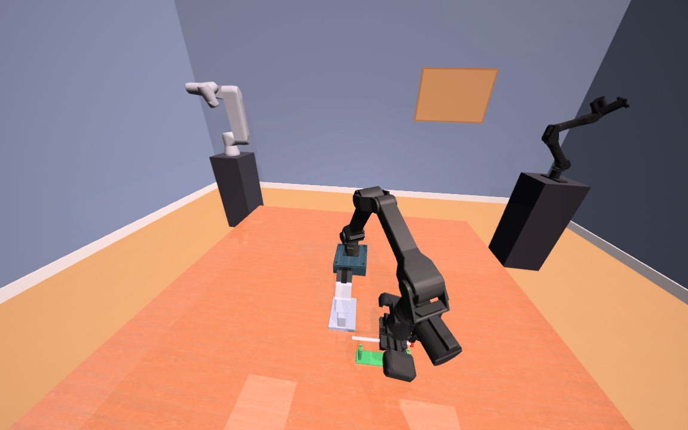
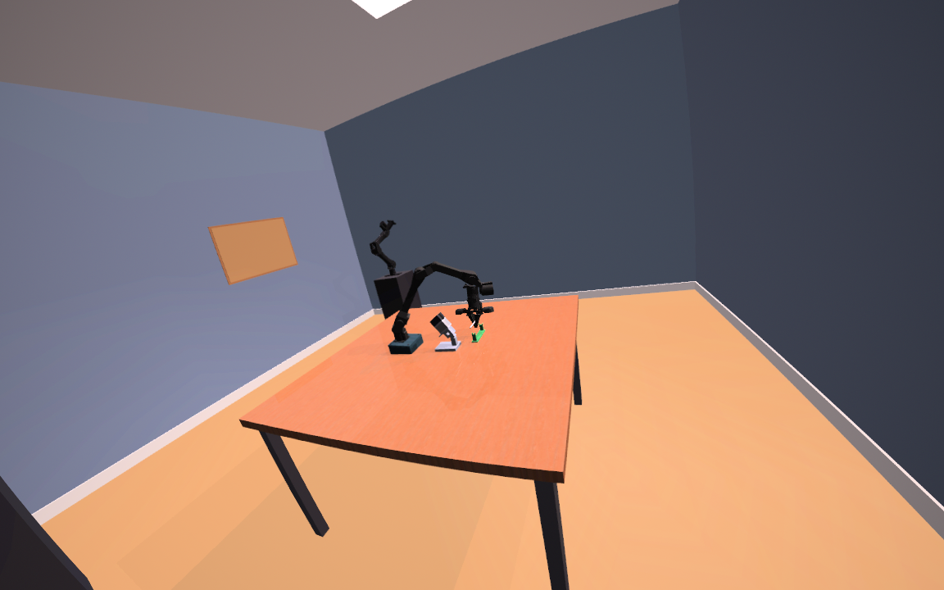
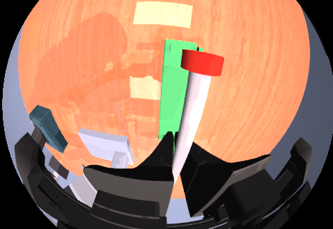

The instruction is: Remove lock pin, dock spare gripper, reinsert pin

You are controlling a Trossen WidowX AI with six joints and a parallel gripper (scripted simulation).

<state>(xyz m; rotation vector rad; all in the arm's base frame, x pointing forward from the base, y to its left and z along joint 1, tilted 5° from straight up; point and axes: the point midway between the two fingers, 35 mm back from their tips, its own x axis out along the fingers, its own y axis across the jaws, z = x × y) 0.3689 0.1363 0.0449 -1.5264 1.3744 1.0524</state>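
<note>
My gripper tip is now 30 mm above the green stand and 10 mm to the right of it. Also, from my gripper tip: mount 110 mm to the right, 100 mm behind; spare gripper 120 mm to the right, 110 mm behind, 70 mm above.
</note>
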